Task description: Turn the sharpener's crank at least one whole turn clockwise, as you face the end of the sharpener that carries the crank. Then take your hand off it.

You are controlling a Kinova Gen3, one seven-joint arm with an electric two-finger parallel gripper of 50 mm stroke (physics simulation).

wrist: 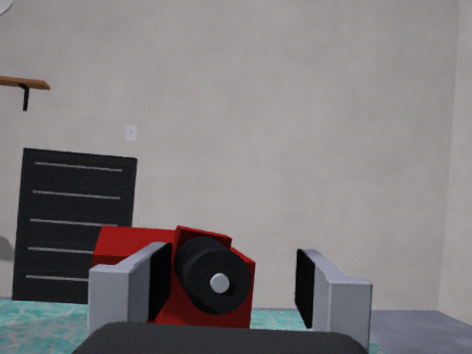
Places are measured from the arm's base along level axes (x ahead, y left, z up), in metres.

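Where they show: gripper, between the fingertips: (233,272).
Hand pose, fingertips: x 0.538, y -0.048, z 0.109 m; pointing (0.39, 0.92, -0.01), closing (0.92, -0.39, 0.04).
Each offset is from my fingertips to the top centre of the thing. "spot": to the spot under its first point. Level surfaces: height alone.
The red sharpener @[spot: dx -0.027, dy +0.087, dz +0.000 m] (130,239) stands low in the wrist view, left of the middle, partly hidden behind the left finger. The crank's black round knob @[dx -0.014, dy -0.011, dz +0.014 m] (207,257) with a pale grey pin at its centre points toward the camera. The red crank arm (187,232) shows behind the knob, its lower part hard to tell from the red body. My gripper (233,272) is open and holds nothing. In the view the knob appears between the two fingers, closer to the left one and overlapping its inner pad's edge. Whether it touches a finger cannot be told.
A teal mottled table top @[dz -0.128 m] (45,322) runs under the sharpener. A black drawer cabinet (75,185) stands at the back left against a grey wall (300,125). A wooden shelf (22,82) hangs at the upper left. A grey floor (420,330) shows at the lower right.
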